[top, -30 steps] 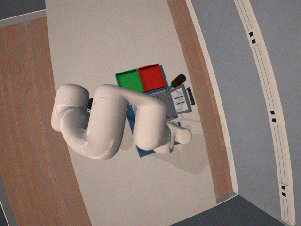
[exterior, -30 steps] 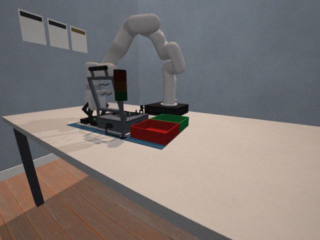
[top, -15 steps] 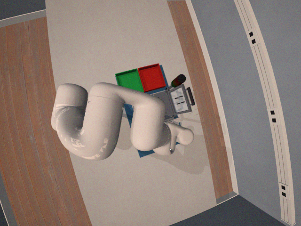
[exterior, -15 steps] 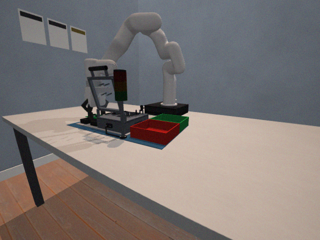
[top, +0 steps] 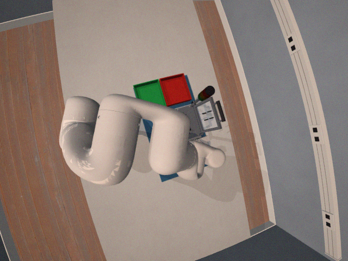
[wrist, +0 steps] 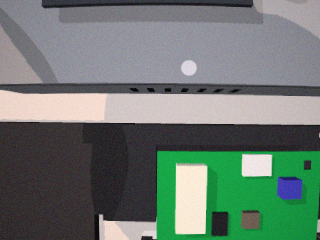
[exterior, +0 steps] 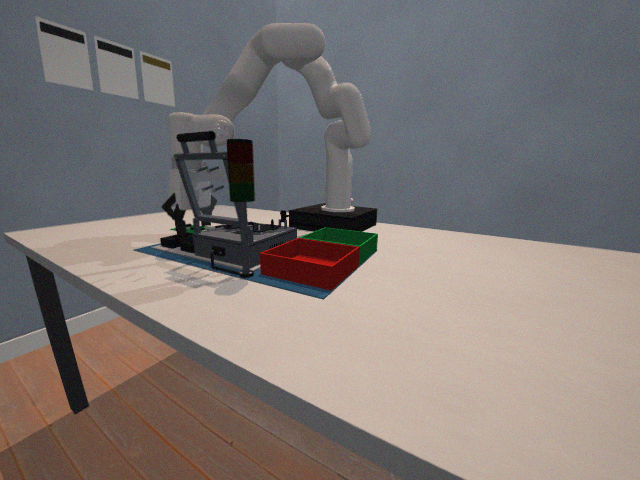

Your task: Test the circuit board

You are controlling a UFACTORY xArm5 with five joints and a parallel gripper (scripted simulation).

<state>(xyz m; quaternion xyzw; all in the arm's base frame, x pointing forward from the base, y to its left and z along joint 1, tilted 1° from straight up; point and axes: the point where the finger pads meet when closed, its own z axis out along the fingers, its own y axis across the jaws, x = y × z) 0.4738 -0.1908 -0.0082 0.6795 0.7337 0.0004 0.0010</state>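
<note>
Right now my hand is 12 cm past the black block, 22 cm to the right of it and 3 cm below it. Round my hand: red bin (2 cm behind, 37 cm to the left, 4 cm below); then green bin (17 cm behind, 36 cm to the left, 4 cm below); then green circuit board (right at my hand).
</note>
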